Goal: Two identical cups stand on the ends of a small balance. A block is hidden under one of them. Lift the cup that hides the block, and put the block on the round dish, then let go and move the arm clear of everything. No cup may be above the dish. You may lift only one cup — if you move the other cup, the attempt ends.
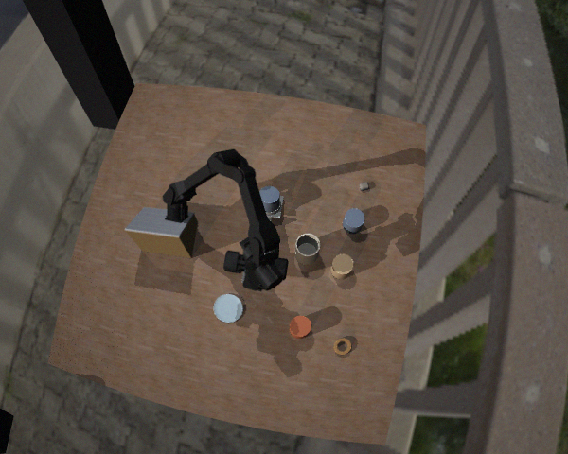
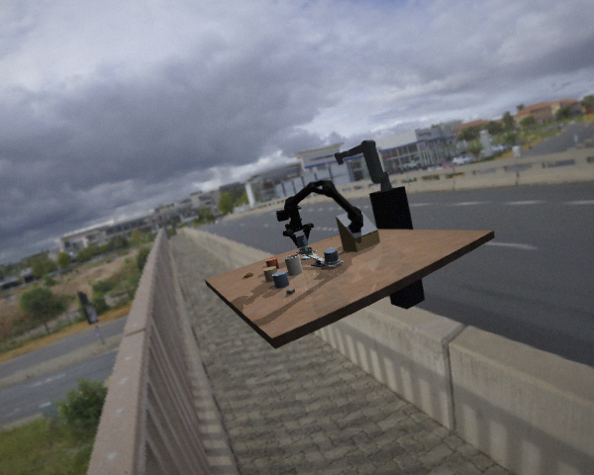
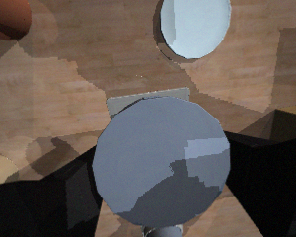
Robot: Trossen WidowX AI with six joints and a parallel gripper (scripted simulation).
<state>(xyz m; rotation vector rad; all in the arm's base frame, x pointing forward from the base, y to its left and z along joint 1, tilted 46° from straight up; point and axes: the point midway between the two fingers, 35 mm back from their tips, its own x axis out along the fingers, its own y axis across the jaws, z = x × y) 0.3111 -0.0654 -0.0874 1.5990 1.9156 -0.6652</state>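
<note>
Now: the pale green block 30 mm below my gripper tip, 20 mm to the left of it and 10 mm behind it. The rest, counted from my gripper tip: cream cup (140 mm to the left, 130 mm ahead, 80 mm below); then round pale-blue dish (120 mm to the right, 120 mm below, 80 mm behind); then orange cylinder (190 mm ahead, 120 mm to the right, 80 mm below).
</note>
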